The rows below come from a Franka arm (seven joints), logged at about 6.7 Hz.
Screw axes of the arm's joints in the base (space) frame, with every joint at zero. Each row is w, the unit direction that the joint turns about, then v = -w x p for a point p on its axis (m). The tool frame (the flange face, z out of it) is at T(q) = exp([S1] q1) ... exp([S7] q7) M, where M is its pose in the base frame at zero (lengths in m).
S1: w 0 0 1 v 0 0 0
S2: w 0 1 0 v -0.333 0 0
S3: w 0 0 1 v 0 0 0
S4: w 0 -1 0 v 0.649 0 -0.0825
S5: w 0 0 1 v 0 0 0
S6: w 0 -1 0 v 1.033 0 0
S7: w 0 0 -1 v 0 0.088 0
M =
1 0 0 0.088
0 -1 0 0
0 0 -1 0.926
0 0 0 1
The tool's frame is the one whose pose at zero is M.
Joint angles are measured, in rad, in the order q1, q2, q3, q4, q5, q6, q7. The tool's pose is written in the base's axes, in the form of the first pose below.
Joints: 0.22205 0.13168 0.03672 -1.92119 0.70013 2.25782 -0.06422
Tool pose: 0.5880, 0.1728, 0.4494; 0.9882, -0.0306, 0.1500; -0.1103, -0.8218, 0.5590; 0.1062, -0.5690, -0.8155
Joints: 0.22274 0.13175 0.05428 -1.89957 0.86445 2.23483 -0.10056
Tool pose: 0.5870, 0.1894, 0.4614; 0.9877, -0.0503, 0.1477; -0.1374, -0.7295, 0.6701; 0.0740, -0.6822, -0.7274
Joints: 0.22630 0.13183 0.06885 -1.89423 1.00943 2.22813 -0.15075
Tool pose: 0.5846, 0.2035, 0.4669; 0.9868, -0.0558, 0.1518; -0.1520, -0.6409, 0.7524; 0.0553, -0.7656, -0.6410
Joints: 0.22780 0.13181 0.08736 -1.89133 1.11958 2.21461 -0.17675
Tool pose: 0.5805, 0.2181, 0.4707; 0.9871, -0.0692, 0.1441; -0.1579, -0.5639, 0.8106; 0.0252, -0.8229, -0.5676
